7 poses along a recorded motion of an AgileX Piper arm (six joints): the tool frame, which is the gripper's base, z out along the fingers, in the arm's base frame.
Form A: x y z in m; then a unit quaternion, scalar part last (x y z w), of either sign.
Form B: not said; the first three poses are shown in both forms.
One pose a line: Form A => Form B
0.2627, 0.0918, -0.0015, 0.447, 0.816, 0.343, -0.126 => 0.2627, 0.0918, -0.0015, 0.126, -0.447, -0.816, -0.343
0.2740, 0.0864, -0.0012, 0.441, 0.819, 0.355, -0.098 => 0.2740, 0.0864, -0.0012, 0.098, -0.441, -0.819, -0.355
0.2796, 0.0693, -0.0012, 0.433, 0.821, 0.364, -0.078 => 0.2796, 0.0693, -0.0012, 0.078, -0.433, -0.821, -0.364
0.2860, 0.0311, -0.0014, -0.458, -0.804, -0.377, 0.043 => 0.2860, 0.0311, -0.0014, 0.043, -0.458, -0.804, -0.377
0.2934, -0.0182, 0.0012, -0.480, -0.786, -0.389, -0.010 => 0.2934, -0.0182, 0.0012, 0.010, 0.480, 0.786, 0.389
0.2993, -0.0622, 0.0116, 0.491, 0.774, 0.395, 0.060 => 0.2993, -0.0622, 0.0116, 0.060, 0.491, 0.774, 0.395
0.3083, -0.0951, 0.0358, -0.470, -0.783, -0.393, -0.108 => 0.3083, -0.0951, 0.0358, 0.108, 0.470, 0.783, 0.393
